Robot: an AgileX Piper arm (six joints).
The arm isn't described. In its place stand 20 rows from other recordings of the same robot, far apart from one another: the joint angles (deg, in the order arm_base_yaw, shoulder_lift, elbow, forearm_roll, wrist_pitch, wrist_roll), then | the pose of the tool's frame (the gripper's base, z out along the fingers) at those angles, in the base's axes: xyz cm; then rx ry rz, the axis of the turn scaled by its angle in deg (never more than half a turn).
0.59, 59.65, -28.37, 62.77, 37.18, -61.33 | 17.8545 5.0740 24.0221 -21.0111 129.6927 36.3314
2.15, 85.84, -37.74, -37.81, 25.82, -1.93 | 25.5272 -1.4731 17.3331 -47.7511 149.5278 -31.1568
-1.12, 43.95, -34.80, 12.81, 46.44, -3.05 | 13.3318 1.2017 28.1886 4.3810 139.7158 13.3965
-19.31, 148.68, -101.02, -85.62, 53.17, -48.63 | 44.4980 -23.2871 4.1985 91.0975 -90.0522 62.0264
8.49, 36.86, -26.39, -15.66, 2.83, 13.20 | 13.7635 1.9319 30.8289 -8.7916 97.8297 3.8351
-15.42, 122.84, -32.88, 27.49, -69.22, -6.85 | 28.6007 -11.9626 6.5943 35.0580 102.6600 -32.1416
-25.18, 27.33, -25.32, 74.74, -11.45, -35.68 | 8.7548 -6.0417 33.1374 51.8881 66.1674 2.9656
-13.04, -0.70, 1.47, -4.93, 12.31, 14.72 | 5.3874 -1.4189 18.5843 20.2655 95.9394 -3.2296
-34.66, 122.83, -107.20, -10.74, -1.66, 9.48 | 43.2879 -29.8696 30.0458 28.5890 96.0830 -26.1388
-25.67, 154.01, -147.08, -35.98, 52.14, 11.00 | 50.0840 -28.7547 16.5562 28.7767 138.8561 -50.6748
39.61, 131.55, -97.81, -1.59, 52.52, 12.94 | 35.6024 29.2032 11.7502 -40.8302 166.6003 4.0073
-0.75, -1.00, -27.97, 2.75, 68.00, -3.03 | -1.1940 0.4205 26.4160 -2.8177 123.9445 1.1770
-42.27, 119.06, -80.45, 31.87, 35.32, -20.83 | 33.6150 -26.8013 15.2276 56.6575 139.1470 11.8238
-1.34, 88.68, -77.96, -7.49, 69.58, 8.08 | 30.6608 -1.8292 31.5785 11.0702 164.2925 -9.3183
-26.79, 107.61, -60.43, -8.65, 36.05, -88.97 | 30.1462 -16.1236 13.9758 -100.1022 146.5947 -20.2547
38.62, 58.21, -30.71, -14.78, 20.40, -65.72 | 15.4422 11.3004 24.6738 -114.2139 71.4070 -26.4747
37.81, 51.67, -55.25, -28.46, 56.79, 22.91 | 14.7927 6.8860 36.8858 -24.3333 127.9973 -4.6686
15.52, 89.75, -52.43, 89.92, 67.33, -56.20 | 25.7544 15.8667 27.1216 -24.3047 124.6859 99.4804
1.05, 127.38, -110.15, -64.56, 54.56, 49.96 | 49.7809 -5.7838 25.0006 21.5810 124.3194 -54.2079
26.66, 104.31, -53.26, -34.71, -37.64, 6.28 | 32.5369 19.8769 20.1636 -55.8560 87.3726 21.3697
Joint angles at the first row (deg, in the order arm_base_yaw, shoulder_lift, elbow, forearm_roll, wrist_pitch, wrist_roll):
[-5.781 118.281 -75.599 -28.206 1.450 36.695]
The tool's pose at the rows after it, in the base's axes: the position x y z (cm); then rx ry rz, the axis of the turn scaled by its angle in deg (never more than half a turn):
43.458 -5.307 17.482 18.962 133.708 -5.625
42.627 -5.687 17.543 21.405 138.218 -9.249
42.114 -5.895 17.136 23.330 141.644 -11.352
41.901 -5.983 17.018 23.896 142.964 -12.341
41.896 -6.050 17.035 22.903 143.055 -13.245
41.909 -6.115 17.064 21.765 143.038 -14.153
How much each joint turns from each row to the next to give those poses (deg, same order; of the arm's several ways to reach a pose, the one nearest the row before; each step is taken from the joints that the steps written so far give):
[0.000 -3.235 -0.079 0.276 10.773 -1.290]
[0.000 -0.822 -0.047 0.186 6.566 -0.230]
[0.001 0.101 0.001 0.447 4.105 -0.152]
[0.000 0.000 -0.001 -0.004 1.630 -0.070]
[-0.001 0.000 0.001 -1.004 0.120 -0.001]
[0.001 0.001 0.000 -1.100 0.001 0.002]

